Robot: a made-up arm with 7 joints.
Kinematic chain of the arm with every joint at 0, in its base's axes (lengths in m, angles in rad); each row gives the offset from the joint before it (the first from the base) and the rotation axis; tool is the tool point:
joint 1: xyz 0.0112 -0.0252 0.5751 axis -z
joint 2: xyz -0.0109 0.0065 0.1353 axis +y
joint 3: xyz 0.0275 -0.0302 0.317 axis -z
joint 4: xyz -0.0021 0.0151 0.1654 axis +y
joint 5: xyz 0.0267 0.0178 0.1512 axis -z
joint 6: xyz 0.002 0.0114 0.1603 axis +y
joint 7: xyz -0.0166 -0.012 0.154 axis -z
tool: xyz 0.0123 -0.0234 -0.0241
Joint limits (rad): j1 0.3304..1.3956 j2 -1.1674..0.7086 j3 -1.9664..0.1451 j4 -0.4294..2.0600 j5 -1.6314..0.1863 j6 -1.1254..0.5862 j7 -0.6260..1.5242
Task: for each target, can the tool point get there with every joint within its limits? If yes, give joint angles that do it. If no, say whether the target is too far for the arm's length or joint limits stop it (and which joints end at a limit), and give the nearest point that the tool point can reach.
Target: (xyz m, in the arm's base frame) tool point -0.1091 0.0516 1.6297
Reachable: yes | joints 0.5256 -0.1621 -1.2199 -0.0605 -0.3907 0.3605 1.0148
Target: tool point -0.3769 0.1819 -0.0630
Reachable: no: joint limits stop it (at a limit: joint 1, joint 2, joint 3, joint 4, joint 6, joint 7) | nearest point -0.2149 0.3195 0.6164 | short by 0.712 m
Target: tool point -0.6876 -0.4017 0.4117
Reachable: no: joint limits stop it (at a limit: joint 1, joint 2, joint 4, joint 5, joint 6, joint 7) | nearest point -0.7583 0.0257 0.8773 | short by 0.636 m
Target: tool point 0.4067 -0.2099 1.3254
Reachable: yes | joints 1.2210 0.0668 -0.8352 1.1068 -0.9514 0.0792 -0.4382
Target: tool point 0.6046 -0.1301 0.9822
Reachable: yes | joints 0.6063 0.4779 -0.6693 1.4602 -0.6902 -0.0019 0.4471
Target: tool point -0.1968 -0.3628 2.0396
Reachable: no: too far | nearest point -0.0981 -0.2432 1.6044 | short by 0.462 m
